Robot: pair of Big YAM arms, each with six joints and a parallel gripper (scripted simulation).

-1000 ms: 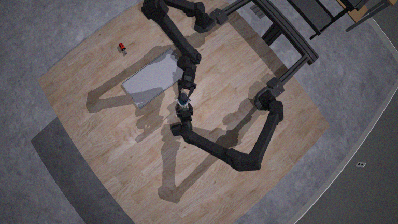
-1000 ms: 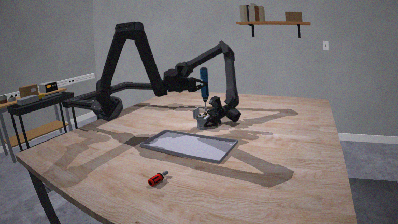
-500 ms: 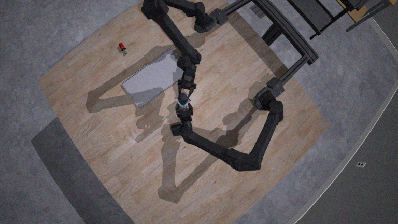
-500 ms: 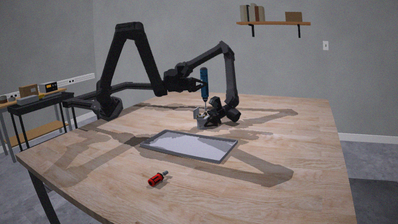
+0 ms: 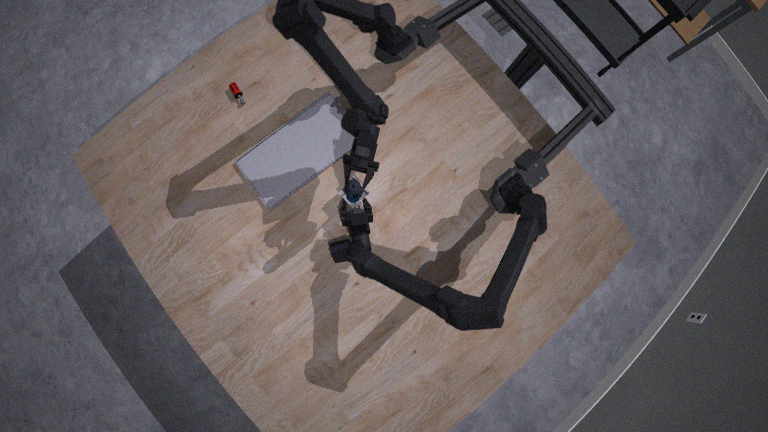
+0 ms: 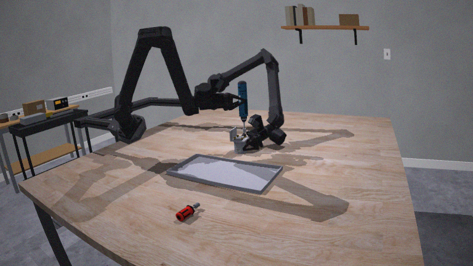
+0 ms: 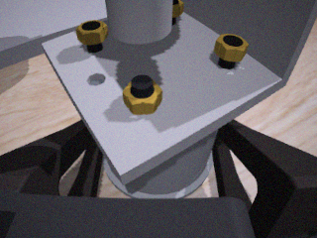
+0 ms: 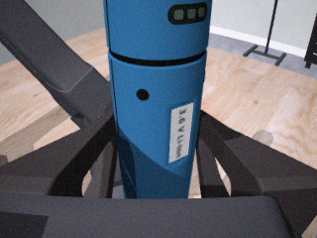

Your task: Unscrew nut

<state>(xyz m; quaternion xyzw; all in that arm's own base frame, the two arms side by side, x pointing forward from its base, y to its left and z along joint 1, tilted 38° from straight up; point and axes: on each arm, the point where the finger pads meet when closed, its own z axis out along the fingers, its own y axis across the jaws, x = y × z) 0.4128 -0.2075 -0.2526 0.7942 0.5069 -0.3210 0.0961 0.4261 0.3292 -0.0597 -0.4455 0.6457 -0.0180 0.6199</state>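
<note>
Right now my left hand is 1 cm below the joint module. From my left hand the other things lie so: driver tip 9 cm above, 2 cm to the left, 1 cm ahead; then grey bracket plate 5 cm above; then nut 5 cm above, 2 cm to the left, 1 cm ahead.
</note>
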